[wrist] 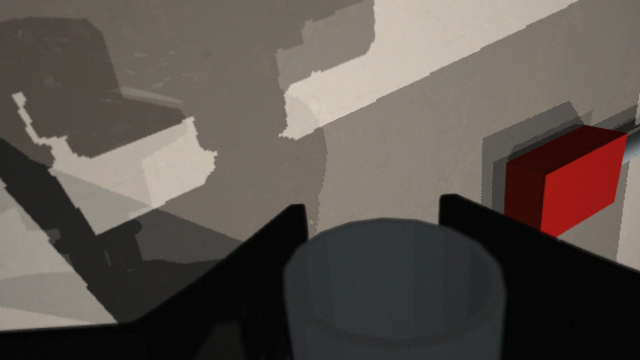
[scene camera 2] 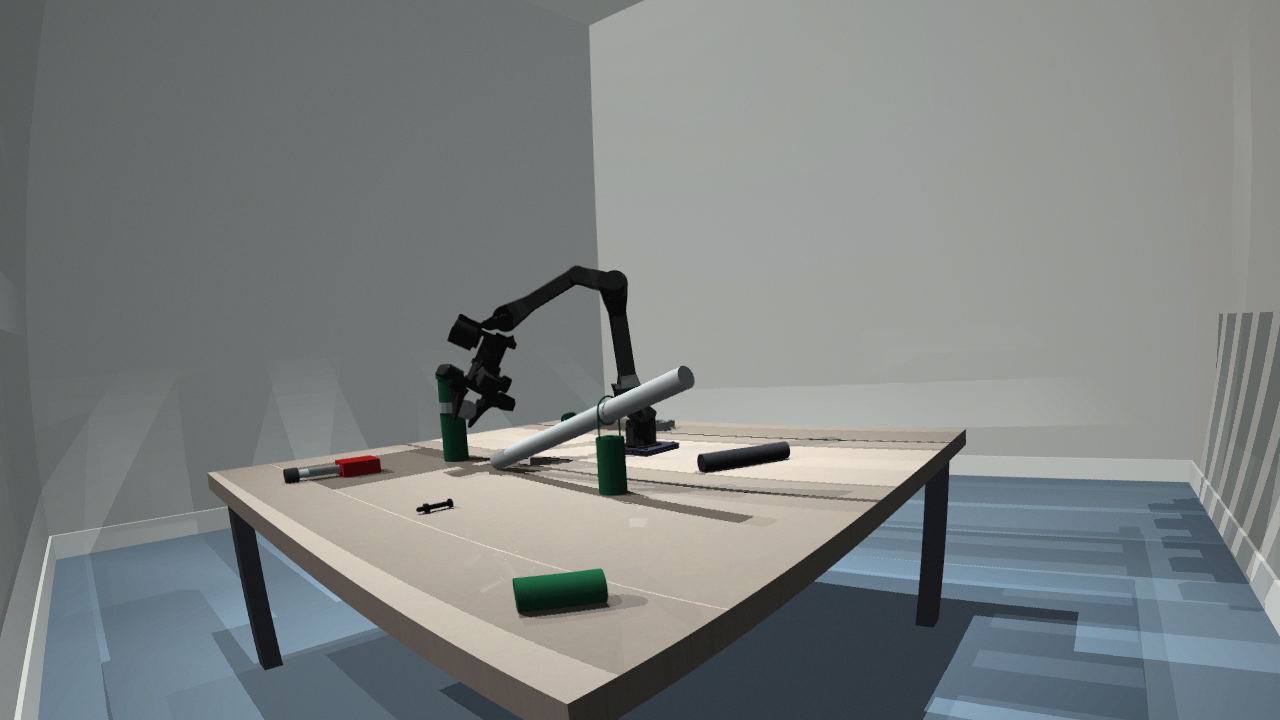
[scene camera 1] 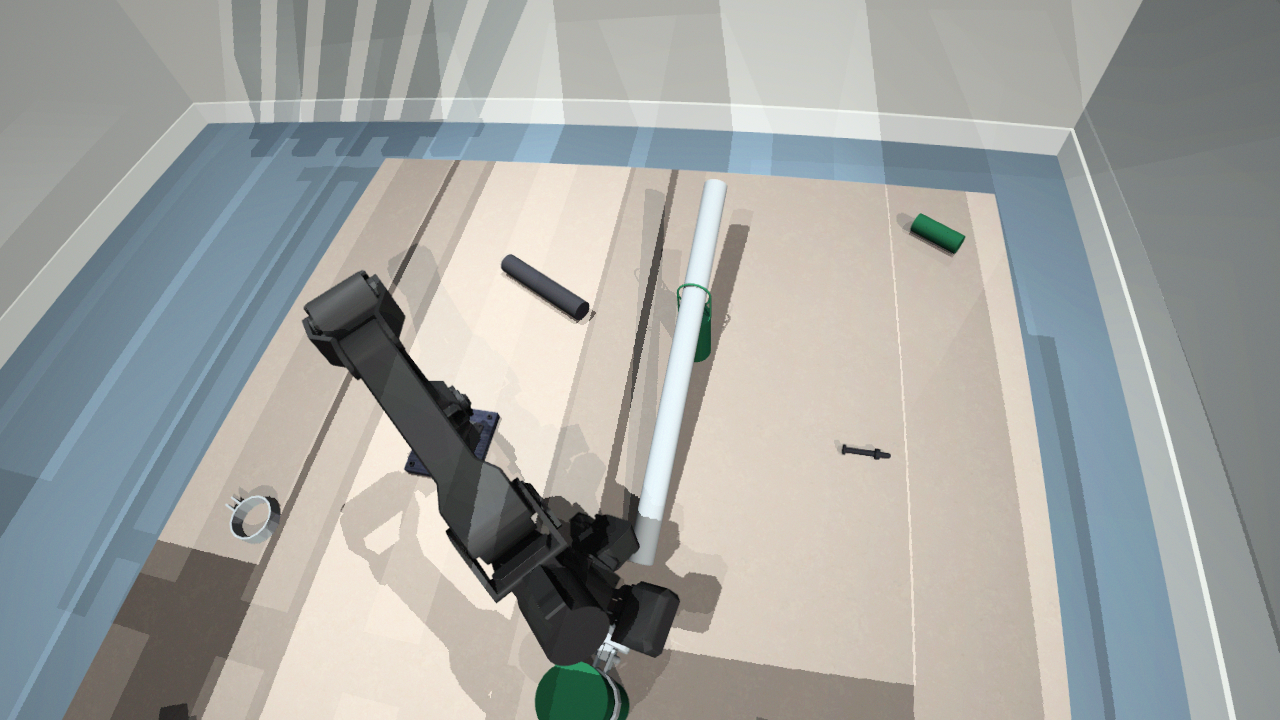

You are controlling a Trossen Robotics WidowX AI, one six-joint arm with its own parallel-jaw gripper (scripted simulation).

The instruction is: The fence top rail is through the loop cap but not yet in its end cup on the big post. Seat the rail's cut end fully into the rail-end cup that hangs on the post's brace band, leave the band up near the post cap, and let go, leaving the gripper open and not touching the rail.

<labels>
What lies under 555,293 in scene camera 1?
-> A dark tube.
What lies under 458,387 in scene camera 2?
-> The gripper.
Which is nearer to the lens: the top rail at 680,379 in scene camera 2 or the red-handled tool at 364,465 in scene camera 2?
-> The top rail.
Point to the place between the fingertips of the gripper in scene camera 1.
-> At 639,626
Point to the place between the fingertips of the gripper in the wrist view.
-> At 371,214
</labels>
